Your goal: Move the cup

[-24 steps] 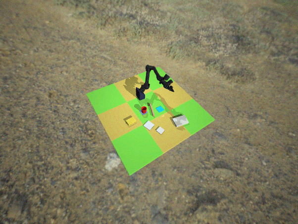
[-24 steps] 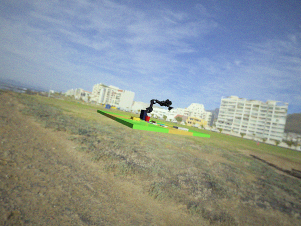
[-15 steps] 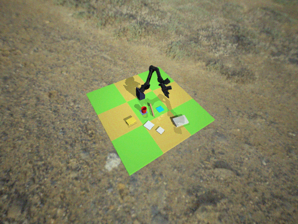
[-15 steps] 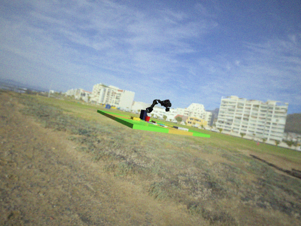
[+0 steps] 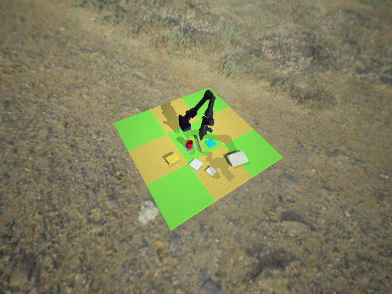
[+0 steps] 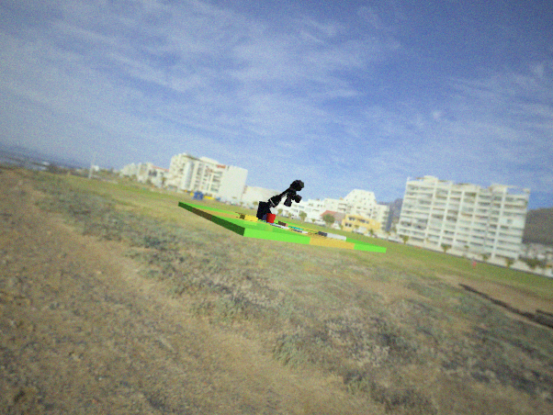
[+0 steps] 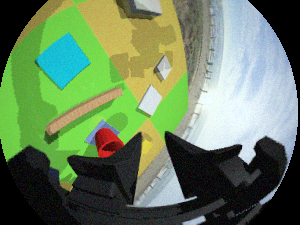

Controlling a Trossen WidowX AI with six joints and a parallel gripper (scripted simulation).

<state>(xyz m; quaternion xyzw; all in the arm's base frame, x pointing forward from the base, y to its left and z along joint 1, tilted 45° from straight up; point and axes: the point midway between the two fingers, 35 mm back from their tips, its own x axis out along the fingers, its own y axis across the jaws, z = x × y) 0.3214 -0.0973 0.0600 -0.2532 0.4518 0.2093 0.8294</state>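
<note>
My gripper tip is now 9 cm past the red cup, 6 cm to the left of it and 13 cm above it. The rest, counted from my gripper tip: wooden stick: 6 cm behind, 4 cm to the left, 17 cm below; then cyan pad: 1 cm behind, 15 cm to the left, 18 cm below; then yellow block: 5 cm behind, 28 cm to the right, 15 cm below.
</note>
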